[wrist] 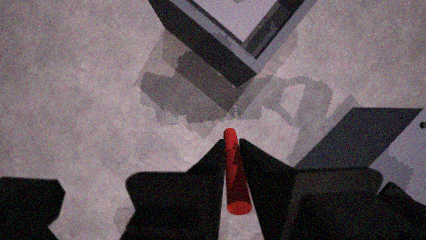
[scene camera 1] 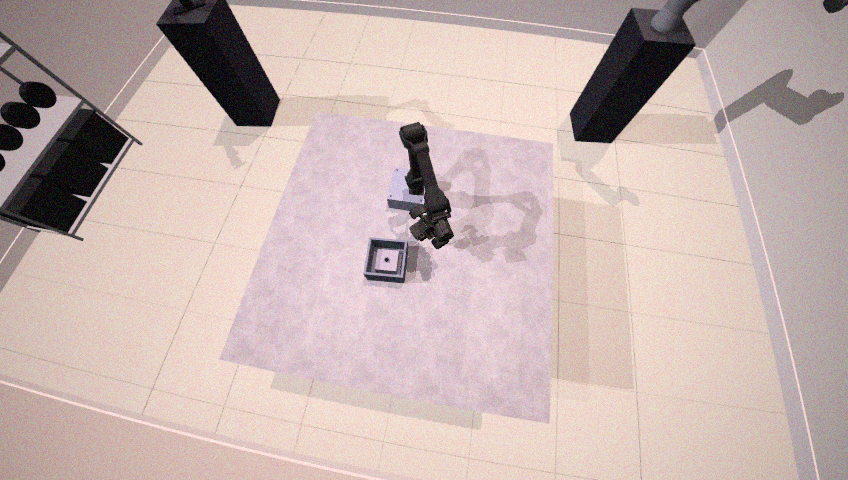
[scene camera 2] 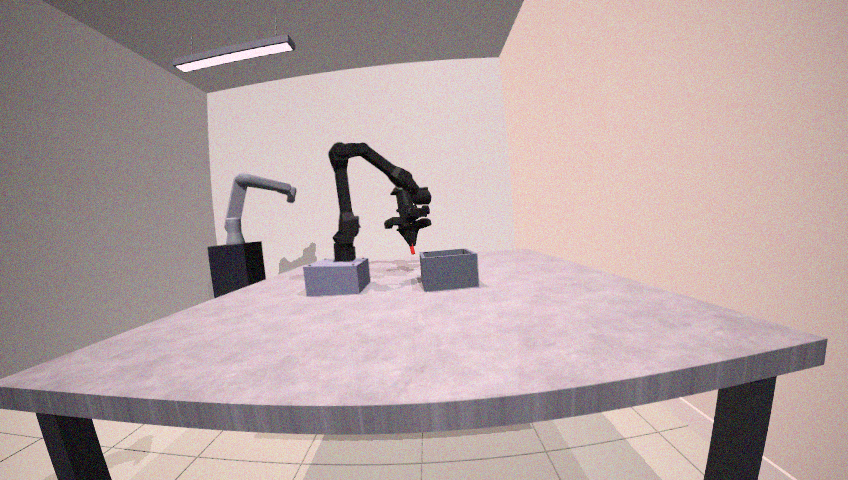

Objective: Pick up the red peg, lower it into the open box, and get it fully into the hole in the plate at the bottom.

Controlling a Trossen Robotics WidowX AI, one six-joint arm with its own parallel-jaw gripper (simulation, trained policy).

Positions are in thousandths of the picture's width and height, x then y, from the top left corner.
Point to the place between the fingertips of the gripper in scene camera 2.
486, 514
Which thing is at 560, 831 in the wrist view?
A red peg.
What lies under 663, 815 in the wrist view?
The gripper.
